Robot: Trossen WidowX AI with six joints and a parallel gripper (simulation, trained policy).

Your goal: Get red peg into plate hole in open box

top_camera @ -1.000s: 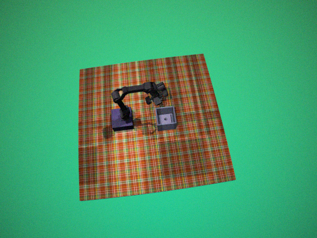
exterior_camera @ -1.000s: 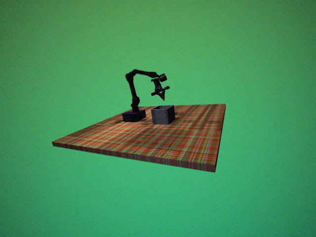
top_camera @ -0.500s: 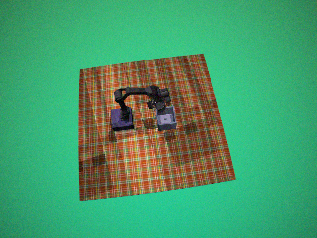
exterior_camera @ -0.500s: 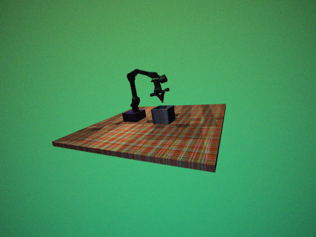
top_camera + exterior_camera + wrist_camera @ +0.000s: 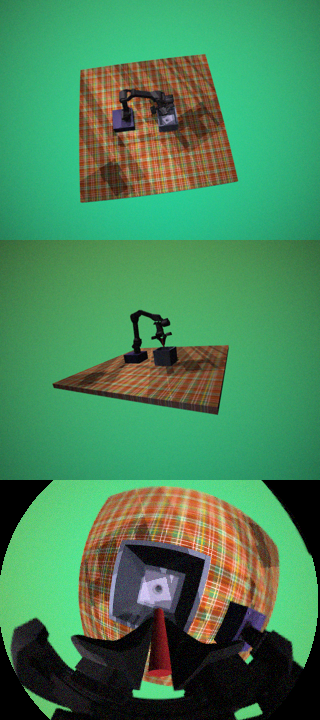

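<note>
My gripper tip is now 30 mm short of the pale plate, 30 mm to the left of it and 120 mm above it. Also, from my gripper tip: small red peg: 20 mm above.
</note>
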